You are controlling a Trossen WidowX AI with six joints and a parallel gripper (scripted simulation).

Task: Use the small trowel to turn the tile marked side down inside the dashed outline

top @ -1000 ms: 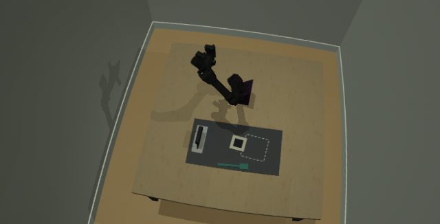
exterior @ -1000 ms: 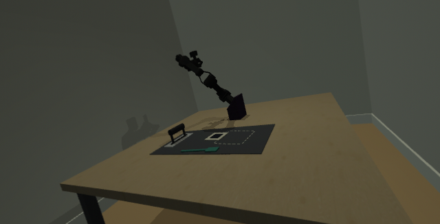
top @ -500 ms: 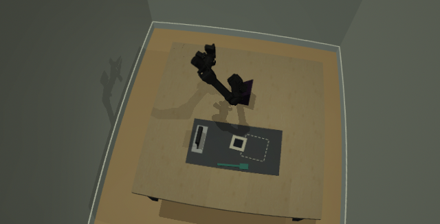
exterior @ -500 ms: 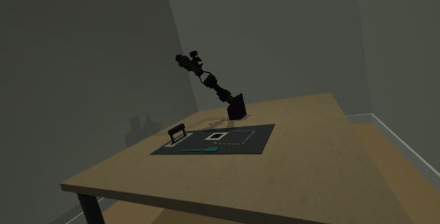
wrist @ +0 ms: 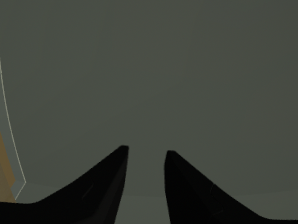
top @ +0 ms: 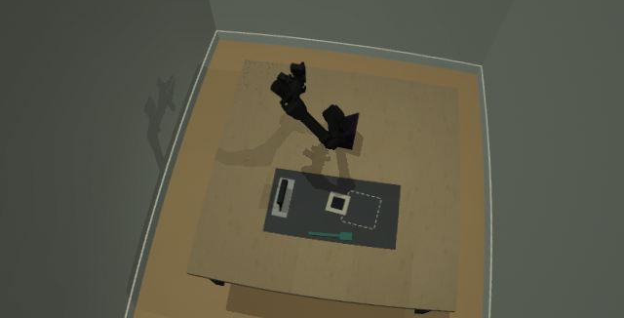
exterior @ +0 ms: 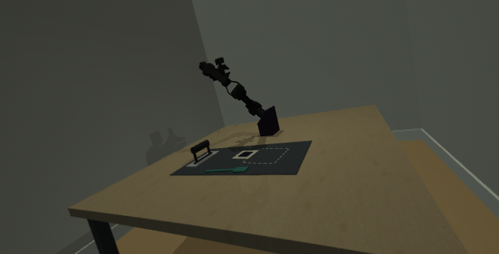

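My gripper tip is now 48 cm short of the grey flat-bladed trowel, 1 cm to the right of it and 44 cm above it. Round my gripper tip: small green trowel: 59 cm ahead, 30 cm to the left, 47 cm below; dark mat: 46 cm ahead, 26 cm to the left, 50 cm below; tile: 43 cm ahead, 28 cm to the left, 47 cm below.
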